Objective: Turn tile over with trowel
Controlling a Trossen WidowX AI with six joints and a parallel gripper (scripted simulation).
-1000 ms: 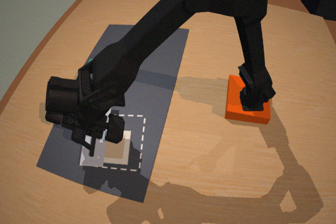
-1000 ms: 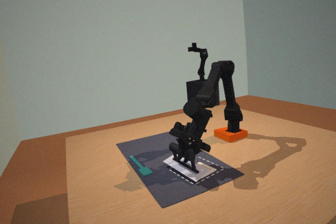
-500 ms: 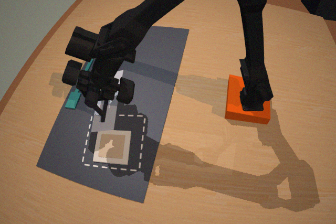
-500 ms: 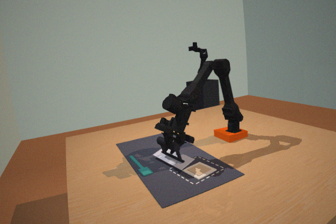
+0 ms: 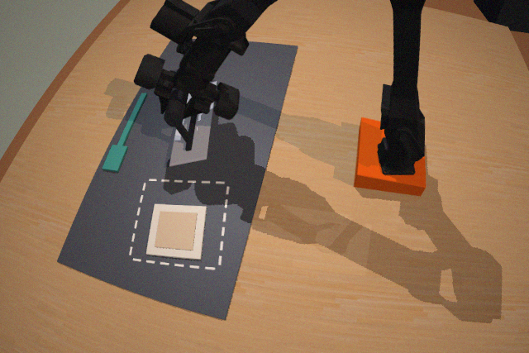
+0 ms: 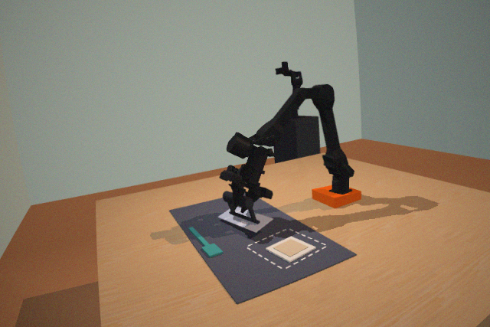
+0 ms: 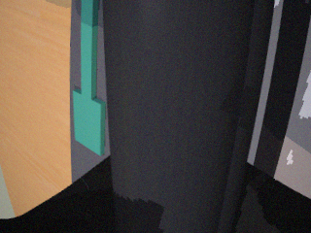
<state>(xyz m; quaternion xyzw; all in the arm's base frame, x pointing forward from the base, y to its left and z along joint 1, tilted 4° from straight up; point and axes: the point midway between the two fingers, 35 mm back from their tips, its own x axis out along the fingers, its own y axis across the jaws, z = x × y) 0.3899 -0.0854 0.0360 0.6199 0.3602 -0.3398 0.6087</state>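
The mat lies 9 cm below my gripper tip and 1 cm behind it. Also, from my gripper tip: tile 20 cm to the left, 6 cm below, 2 cm behind; then teal trowel 13 cm ahead, 6 cm below.
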